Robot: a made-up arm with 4 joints. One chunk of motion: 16 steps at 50 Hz.
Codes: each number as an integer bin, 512 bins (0 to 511) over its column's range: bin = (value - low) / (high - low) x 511, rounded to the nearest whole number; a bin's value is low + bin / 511 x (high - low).
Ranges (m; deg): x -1.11..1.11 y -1.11..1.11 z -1.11..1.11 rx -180..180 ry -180..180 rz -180..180
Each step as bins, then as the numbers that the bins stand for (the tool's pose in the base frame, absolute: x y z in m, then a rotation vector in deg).
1 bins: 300 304 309 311 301 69
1 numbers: 0.1933 0.2107 0.2324 39.10 32.05 -131.39
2 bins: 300 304 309 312 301 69
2 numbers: 0.1933 0.2107 0.2324 39.80 32.05 -131.39
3 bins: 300 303 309 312 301 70
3 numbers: 0.1933 0.2064 0.2324 39.80 32.05 -130.68
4 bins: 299 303 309 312 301 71
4 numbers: 0.1890 0.2064 0.2324 39.80 32.05 -129.98
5 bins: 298 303 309 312 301 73
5 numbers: 0.1846 0.2064 0.2324 39.80 32.05 -128.57
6 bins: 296 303 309 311 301 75
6 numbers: 0.1759 0.2064 0.2324 39.10 32.05 -127.16
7 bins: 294 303 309 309 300 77
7 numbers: 0.1673 0.2064 0.2324 37.69 31.35 -125.75
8 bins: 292 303 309 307 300 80
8 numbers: 0.1586 0.2064 0.2324 36.28 31.35 -123.64
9 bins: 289 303 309 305 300 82
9 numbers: 0.1455 0.2064 0.2324 34.87 31.35 -122.23
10 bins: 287 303 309 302 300 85
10 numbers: 0.1368 0.2064 0.2324 32.76 31.35 -120.12
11 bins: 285 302 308 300 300 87
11 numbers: 0.1282 0.2020 0.2281 31.35 31.35 -118.71
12 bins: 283 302 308 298 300 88
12 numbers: 0.1195 0.2020 0.2281 29.94 31.35 -118.00
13 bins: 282 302 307 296 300 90
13 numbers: 0.1151 0.2020 0.2237 28.53 31.35 -116.59
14 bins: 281 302 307 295 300 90
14 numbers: 0.1108 0.2020 0.2237 27.83 31.35 -116.59
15 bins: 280 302 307 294 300 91
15 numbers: 0.1064 0.2020 0.2237 27.12 31.35 -115.89
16 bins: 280 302 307 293 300 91
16 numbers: 0.1064 0.2020 0.2237 26.42 31.35 -115.89
